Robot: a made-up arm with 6 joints.
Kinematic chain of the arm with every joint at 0, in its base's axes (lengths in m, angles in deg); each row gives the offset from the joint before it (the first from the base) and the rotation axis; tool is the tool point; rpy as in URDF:
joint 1: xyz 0 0 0.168 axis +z
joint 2: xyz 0 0 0 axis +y
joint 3: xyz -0.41 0 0.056 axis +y
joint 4: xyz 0.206 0 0.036 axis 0.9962 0 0.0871
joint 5: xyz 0 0 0 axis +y
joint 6: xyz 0.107 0 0.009 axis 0.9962 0 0.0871
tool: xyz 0 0 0 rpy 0 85 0
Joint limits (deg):
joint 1: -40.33..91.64
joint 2: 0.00..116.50
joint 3: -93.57..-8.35
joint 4: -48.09..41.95
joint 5: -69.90..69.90
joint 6: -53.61..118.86
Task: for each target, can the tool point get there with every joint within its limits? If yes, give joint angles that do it. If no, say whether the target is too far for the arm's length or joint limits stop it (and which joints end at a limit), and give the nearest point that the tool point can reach.
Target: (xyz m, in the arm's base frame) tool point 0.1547 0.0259 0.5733
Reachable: yes | joints 13.82 60.09 -59.61 -29.79 12.58 -10.38
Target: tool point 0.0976 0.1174 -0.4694
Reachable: no: joint limits stop it (at a limit: joint 2) | nearest point 0.1324 0.1593 0.1945 | short by 0.666 m
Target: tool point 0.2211 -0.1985 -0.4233
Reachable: no: joint limits stop it (at a limit: joint 1, joint 2) | nearest point 0.1934 -0.1658 0.1942 | short by 0.619 m
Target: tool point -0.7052 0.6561 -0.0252
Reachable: no: too far | nearest point -0.4246 0.3707 0.4492 | short by 0.621 m
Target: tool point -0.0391 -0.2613 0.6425
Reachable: yes | joints 81.59 17.65 -76.36 -1.62 -8.40 -20.70
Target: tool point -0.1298 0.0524 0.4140
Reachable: yes | joints -4.23 11.06 -40.44 30.99 50.32 20.13
